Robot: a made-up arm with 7 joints. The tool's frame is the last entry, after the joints.
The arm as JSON. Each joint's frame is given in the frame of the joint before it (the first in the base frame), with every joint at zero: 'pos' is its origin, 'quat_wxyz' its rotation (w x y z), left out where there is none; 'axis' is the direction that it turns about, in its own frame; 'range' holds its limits. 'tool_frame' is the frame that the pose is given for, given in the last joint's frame.
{
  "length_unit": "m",
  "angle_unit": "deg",
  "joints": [
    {
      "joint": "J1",
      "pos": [
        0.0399,
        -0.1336,
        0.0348
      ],
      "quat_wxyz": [
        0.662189,
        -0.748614,
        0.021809,
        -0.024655
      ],
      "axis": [
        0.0,
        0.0,
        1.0
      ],
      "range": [
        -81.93,
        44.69
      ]
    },
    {
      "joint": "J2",
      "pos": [
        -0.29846,
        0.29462,
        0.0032
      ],
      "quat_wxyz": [
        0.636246,
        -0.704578,
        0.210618,
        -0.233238
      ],
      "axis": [
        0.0,
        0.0,
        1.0
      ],
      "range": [
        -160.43,
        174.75
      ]
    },
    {
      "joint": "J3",
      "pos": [
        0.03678,
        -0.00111,
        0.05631
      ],
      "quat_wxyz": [
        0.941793,
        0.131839,
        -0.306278,
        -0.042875
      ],
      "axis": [
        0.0,
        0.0,
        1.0
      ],
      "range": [
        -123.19,
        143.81
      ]
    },
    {
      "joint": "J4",
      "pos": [
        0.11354,
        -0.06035,
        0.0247
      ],
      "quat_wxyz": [
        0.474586,
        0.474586,
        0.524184,
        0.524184
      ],
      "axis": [
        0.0,
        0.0,
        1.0
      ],
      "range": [
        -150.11,
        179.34
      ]
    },
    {
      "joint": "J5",
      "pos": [
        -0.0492,
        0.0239,
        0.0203
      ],
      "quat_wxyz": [
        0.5,
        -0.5,
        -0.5,
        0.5
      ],
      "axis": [
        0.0,
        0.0,
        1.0
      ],
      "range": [
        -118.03,
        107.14
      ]
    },
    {
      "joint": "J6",
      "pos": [
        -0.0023,
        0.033,
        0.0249
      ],
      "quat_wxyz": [
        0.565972,
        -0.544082,
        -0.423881,
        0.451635
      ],
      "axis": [
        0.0,
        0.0,
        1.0
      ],
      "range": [
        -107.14,
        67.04
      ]
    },
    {
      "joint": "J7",
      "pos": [
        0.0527,
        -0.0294,
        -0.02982
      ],
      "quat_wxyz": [
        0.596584,
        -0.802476,
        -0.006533,
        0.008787
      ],
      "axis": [
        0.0,
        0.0,
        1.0
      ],
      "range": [
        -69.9,
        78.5
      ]
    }
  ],
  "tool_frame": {
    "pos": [
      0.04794,
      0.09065,
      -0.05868
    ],
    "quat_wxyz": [
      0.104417,
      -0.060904,
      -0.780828,
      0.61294
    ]
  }
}
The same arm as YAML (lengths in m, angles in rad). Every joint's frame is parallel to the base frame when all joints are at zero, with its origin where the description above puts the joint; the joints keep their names.
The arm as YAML. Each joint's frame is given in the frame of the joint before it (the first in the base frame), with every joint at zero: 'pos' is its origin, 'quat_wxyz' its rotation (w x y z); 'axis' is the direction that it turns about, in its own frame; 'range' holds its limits. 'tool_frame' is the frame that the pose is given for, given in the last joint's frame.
length_unit: m
angle_unit: rad
joints:
  - joint: J1
    pos: [0.0399, -0.1336, 0.0348]
    quat_wxyz: [1.0, 0.0, 0.0, 0.0]
    axis: [0.065798, 0.990372, -0.121797]
    range: [-1.4299, 0.78]
  - joint: J2
    pos: [-0.2976, -0.0133, -0.2952]
    quat_wxyz: [1.0, 0.0, 0.0, 0.0]
    axis: [0.590018, -0.217207, -0.777624]
    range: [-2.8, 3.05]
  - joint: J3
    pos: [0.0629, -0.0082, -0.0224]
    quat_wxyz: [1.0, 0.0, 0.0, 0.0]
    axis: [0.0, 0.0, -1.0]
    range: [-2.1501, 2.51]
  - joint: J4
    pos: [0.107, 0.0713, -0.0247]
    quat_wxyz: [1.0, 0.0, 0.0, 0.0]
    axis: [1.0, 0.0, 0.0]
    range: [-2.6199, 3.1301]
  - joint: J5
    pos: [0.0203, 0.0492, -0.0239]
    quat_wxyz: [1.0, 0.0, 0.0, 0.0]
    axis: [0.0, 1.0, 0.0]
    range: [-2.06, 1.8699]
  - joint: J6
    pos: [-0.033, 0.0249, 0.0023]
    quat_wxyz: [1.0, 0.0, 0.0, 0.0]
    axis: [-0.232991, 0.048598, 0.971264]
    range: [-1.8699, 1.1701]
  - joint: J7
    pos: [-0.0443, 0.0273, -0.0427]
    quat_wxyz: [1.0, 0.0, 0.0, 0.0]
    axis: [0.088402, -0.96992, -0.226805]
    range: [-1.22, 1.3701]
tool_frame:
  pos: [-0.0315, 0.0772, -0.0837]
  quat_wxyz: [1.0, 0.000001, 0.000001, 0.0]

